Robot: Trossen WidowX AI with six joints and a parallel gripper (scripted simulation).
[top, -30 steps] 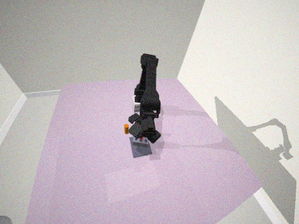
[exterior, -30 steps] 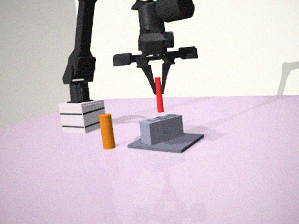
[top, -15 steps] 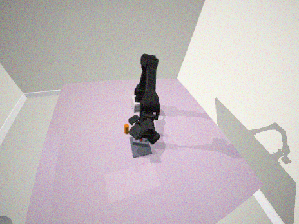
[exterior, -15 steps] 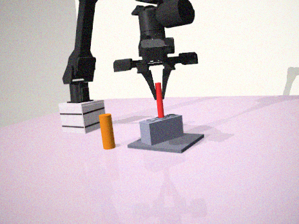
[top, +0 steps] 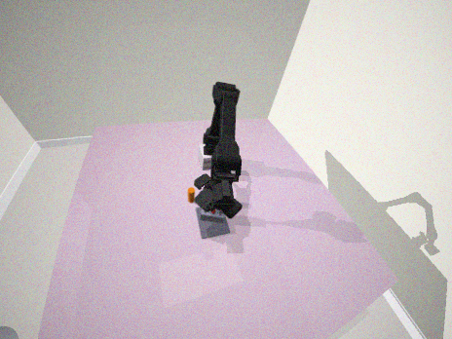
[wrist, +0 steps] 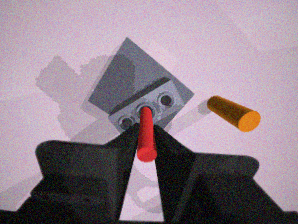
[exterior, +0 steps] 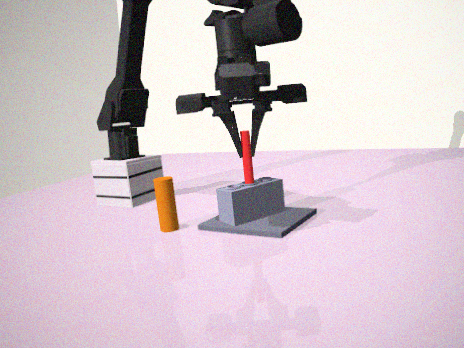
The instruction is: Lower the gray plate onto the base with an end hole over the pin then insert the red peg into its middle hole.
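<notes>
Right now my gripper tip is right at the red peg. Also, from my gripper tip: gray plate (5 cm below); then gray base (1 cm ahead, 1 cm to the left, 9 cm below); then orange cylinder (9 cm behind, 9 cm to the right, 6 cm below).
</notes>
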